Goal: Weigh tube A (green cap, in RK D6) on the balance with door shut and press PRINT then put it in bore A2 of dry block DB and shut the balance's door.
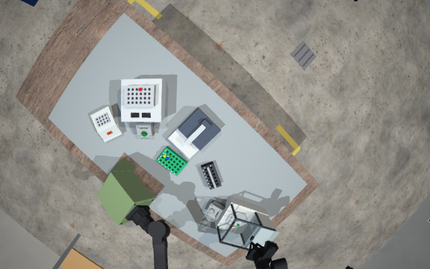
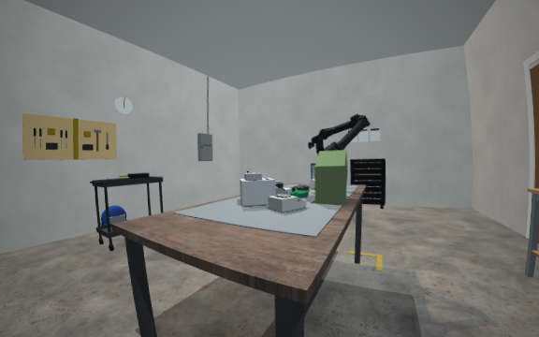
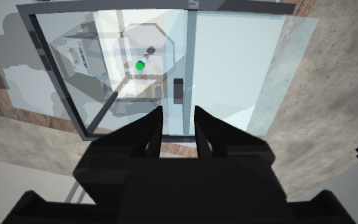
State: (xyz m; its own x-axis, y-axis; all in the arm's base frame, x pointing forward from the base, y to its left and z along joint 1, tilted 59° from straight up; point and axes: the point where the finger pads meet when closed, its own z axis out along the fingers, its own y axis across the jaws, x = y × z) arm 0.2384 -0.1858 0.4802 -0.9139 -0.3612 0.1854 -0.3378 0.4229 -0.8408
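My gripper is now 1 cm short of the sliding door, 3 cm to the left of it and 5 cm above it. The rest, counted from my hand: green-capped tube 2 cm behind, 6 cm to the left, 15 cm below; then white print key 7 cm behind, 20 cm to the left, 19 cm below; then balance pan 2 cm behind, 6 cm to the left, 18 cm below.
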